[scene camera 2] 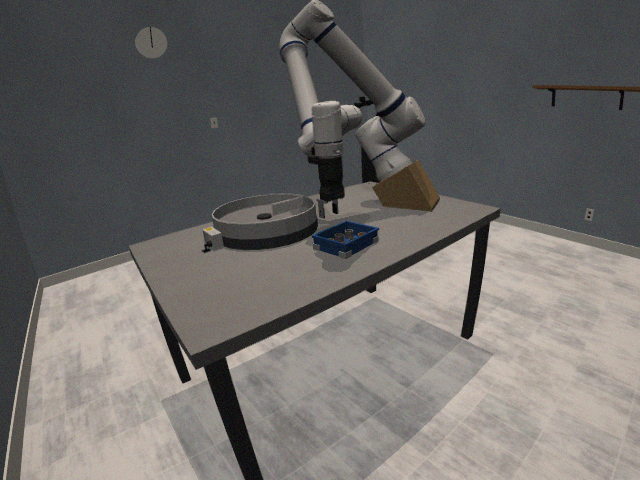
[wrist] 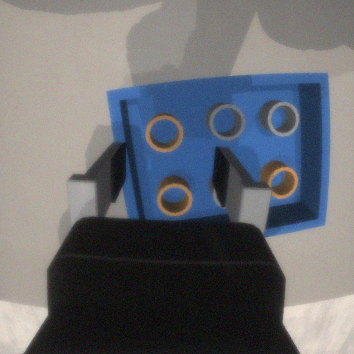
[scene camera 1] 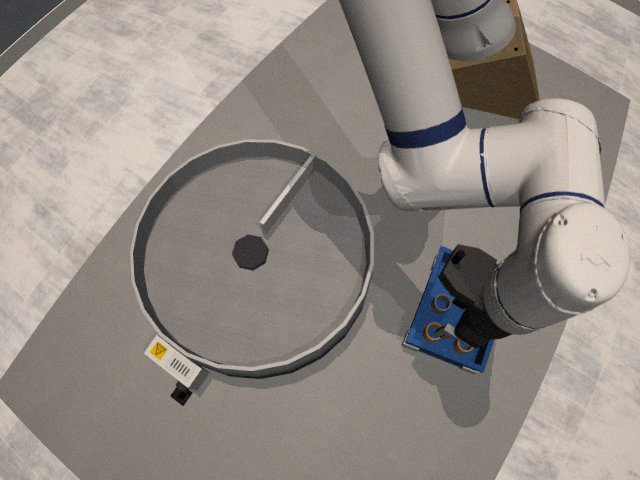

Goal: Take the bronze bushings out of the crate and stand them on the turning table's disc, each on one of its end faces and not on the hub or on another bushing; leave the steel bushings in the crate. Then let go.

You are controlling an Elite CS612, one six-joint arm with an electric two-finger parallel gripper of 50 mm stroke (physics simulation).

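Seen in the pictures: gripper, between the fingertips: point(scene camera 2: 328, 215) point(wrist: 169, 162) point(scene camera 1: 449, 319); arm's base, origin of its link: point(scene camera 2: 395, 172) point(scene camera 1: 475, 32).
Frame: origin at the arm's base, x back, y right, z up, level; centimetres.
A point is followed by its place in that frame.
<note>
My gripper point(scene camera 1: 454, 336) @(x -58.9, y -26.4, z -3.0 cm) point(scene camera 2: 328, 208) @(x -58.9, y -26.4, z -3.0 cm) point(wrist: 169, 162) @(x -58.9, y -26.4, z -3.0 cm) is open and empty, above the blue crate point(scene camera 1: 439, 358) @(x -62.1, y -29.9, z -13.6 cm) point(scene camera 2: 330, 246) @(x -61.8, y -30.6, z -12.0 cm) point(wrist: 325, 150) @(x -44.6, y -25.5, z -9.7 cm). In the wrist view, one bronze bushing point(wrist: 164, 149) @(x -58.9, y -27.6, z -11.7 cm) stands at upper left, another bronze bushing point(wrist: 174, 214) @(x -57.4, y -33.6, z -11.6 cm) at lower left between the finger lines, and a third bronze bushing point(wrist: 266, 172) @(x -48.8, y -29.0, z -12.7 cm) at lower right. Two steel bushings stand at the top, the middle one point(wrist: 225, 137) @(x -53.7, y -25.9, z -11.7 cm) and the right one point(wrist: 266, 118) @(x -50.1, y -23.8, z -11.9 cm); a third steel bushing point(wrist: 215, 194) @(x -53.8, y -31.3, z -11.7 cm) is mostly hidden by the right finger. The turning table's disc point(scene camera 1: 206, 310) @(x -80.3, y 6.9, z -9.4 cm) holds no bushing around its dark hub point(scene camera 1: 250, 252) @(x -67.7, y 7.4, z -8.6 cm) point(scene camera 2: 264, 215) @(x -67.5, y 7.5, z -8.6 cm).
A raised wall point(scene camera 1: 136, 279) @(x -84.5, y 19.1, z -5.8 cm) point(scene camera 2: 248, 228) @(x -81.0, y -8.6, z -6.7 cm) rings the disc, and a straight bar point(scene camera 1: 286, 192) @(x -56.2, y 8.3, z -4.9 cm) reaches inward from it. A white box point(scene camera 1: 173, 361) @(x -90.7, y 5.4, z -8.9 cm) point(scene camera 2: 212, 237) @(x -92.2, y 0.5, z -9.7 cm) with a warning label sits outside the wall. The arm stands on a wooden wedge point(scene camera 1: 496, 85) @(x -6.6, y -10.1, z -5.2 cm) point(scene camera 2: 408, 191) @(x -5.1, y -13.0, z -6.3 cm).
</note>
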